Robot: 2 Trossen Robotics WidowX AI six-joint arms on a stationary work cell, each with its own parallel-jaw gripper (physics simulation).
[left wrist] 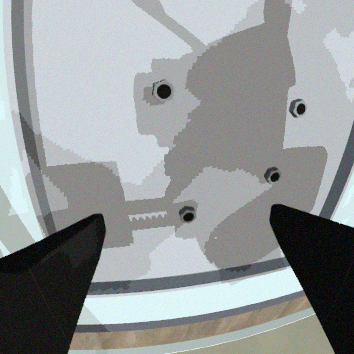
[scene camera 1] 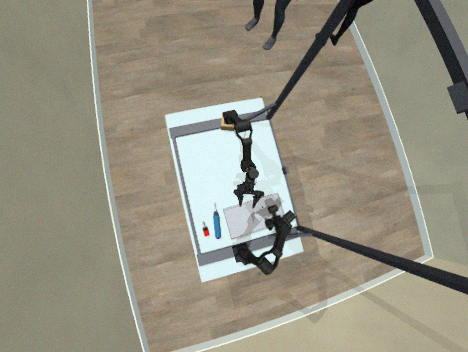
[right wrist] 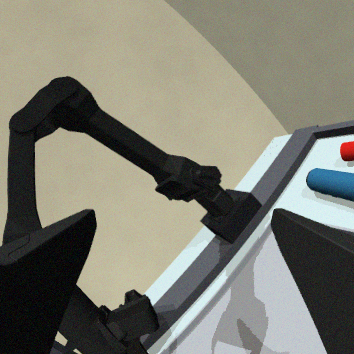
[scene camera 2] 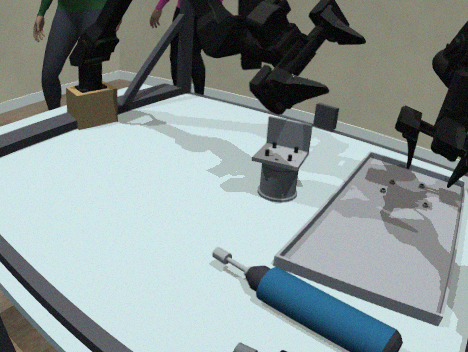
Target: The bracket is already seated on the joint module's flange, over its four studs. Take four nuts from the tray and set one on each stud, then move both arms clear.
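Frame: origin at the left arm's base, x down, y right, z back, level; centimetres.
Seen in the pictures: left gripper, fingertip midpoint: (left wrist: 188,218) (scene camera 1: 273,215) (scene camera 2: 428,177); right gripper, fingertip midpoint: (scene camera 1: 246,207) (right wrist: 184,218) (scene camera 2: 346,63); left arm's base, link origin: (scene camera 1: 241,253) (right wrist: 222,207); right arm's base, link origin: (scene camera 1: 228,119) (scene camera 2: 90,87).
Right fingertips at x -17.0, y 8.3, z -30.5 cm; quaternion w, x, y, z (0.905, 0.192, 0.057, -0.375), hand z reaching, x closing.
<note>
Offsets run from my right fingertips to a thing's top centre. "spot": to the spot under its first point.
The grey bracket (scene camera 2: 288,134) sits on the joint module @[dy +3.4, dx +15.6, dz -9.6 cm] (scene camera 2: 279,184), with dark studs standing up through its flat plate; I see no nut on them. Several nuts lie apart in the grey tray @[dy +8.1, dx +21.4, dz +9.7 cm] (scene camera 2: 345,255) (left wrist: 75,75) (scene camera 1: 242,220), among them one nut @[dy +22.3, dx +22.1, dz +11.4 cm] (left wrist: 187,215) between and beyond the left fingertips in the left wrist view, another nut @[dy +14.9, dx +22.1, dz +13.5 cm] (left wrist: 163,90) at upper left, and a nut @[dy +14.9, dx +22.1, dz +5.2 cm] (left wrist: 298,108) at right. My left gripper (scene camera 2: 429,176) (left wrist: 188,218) is open and empty above the tray's far end. My right gripper (scene camera 2: 346,65) (right wrist: 184,218) (scene camera 1: 248,205) is open and empty, high above the bracket and tray's near side.
A blue driver @[spot: dy -20.7, dx +19.2, dz +8.5 cm] (scene camera 2: 320,307) (scene camera 1: 216,225) (right wrist: 332,184) lies beside the tray, with a red-handled tool @[dy -28.0, dx +19.6, dz +8.9 cm] (scene camera 1: 205,231) (right wrist: 348,151) next to it. A tan block @[dy +5.9, dx +15.0, dz -60.6 cm] (scene camera 2: 92,110) is under the right arm's base. A small dark block @[dy +38.2, dx +17.3, dz -16.1 cm] (scene camera 2: 326,116) stands at the back edge behind the bracket.
</note>
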